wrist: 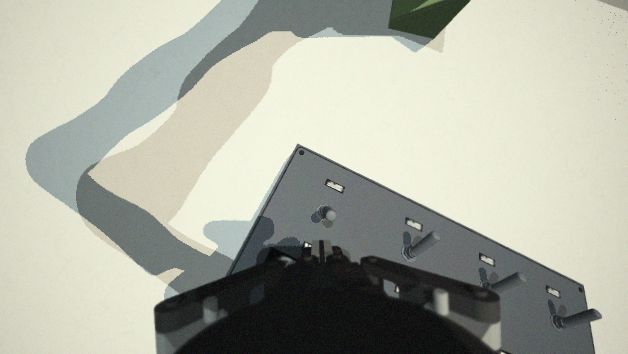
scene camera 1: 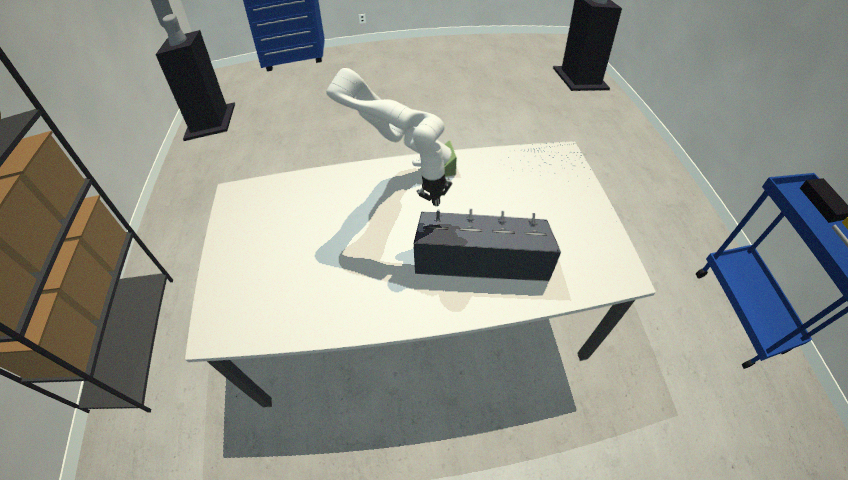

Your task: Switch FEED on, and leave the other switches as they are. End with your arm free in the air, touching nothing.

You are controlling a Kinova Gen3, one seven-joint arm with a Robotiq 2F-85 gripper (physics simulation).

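Frame: origin at the arm's base, x back, y up, z left, level; centimetres.
Seen in the pictures: gripper, between the fingertips: (wrist: 321, 253) (scene camera 1: 436, 204); arm's base, origin of its link: (scene camera 1: 443, 156).
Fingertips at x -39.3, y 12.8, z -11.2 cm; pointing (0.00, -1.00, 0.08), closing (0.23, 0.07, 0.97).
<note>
Offsets run from my fingertips to a thing's middle. Level surfaces: height alone.
A dark switch box @[dx -10.0, dy -13.1, dz +16.5 cm] (scene camera 1: 486, 261) (wrist: 370, 200) stands on the table with a row of switch levers on top. The leftmost lever @[dx +2.1, dy -7.6, dz +1.1 cm] (scene camera 1: 437, 216) (wrist: 329, 214) looks short from above and leans differently from the others. The second lever @[dx +0.2, dy -8.2, dz +13.0 cm] (scene camera 1: 470, 214) (wrist: 424, 244), third lever @[dx -3.0, dy -8.2, dz +24.6 cm] (scene camera 1: 502, 216) (wrist: 507, 283) and rightmost lever @[dx -6.1, dy -8.2, dz +36.2 cm] (scene camera 1: 533, 218) (wrist: 580, 318) lean alike, toward the side with the small white labels. The label lettering and the name FEED are not readable. My gripper (scene camera 1: 436, 203) (wrist: 321, 253) is shut and empty, above the box's left end, apart from the levers.
A green block (scene camera 1: 451, 159) (wrist: 425, 17) stands on the white table @[dy -19.5 cm] (scene camera 1: 267, 237) behind the box, close to my arm in the scene view. A shelf rack with cartons is at the left, a blue cart (scene camera 1: 752, 297) at the right. My arm's shadow crosses the table.
</note>
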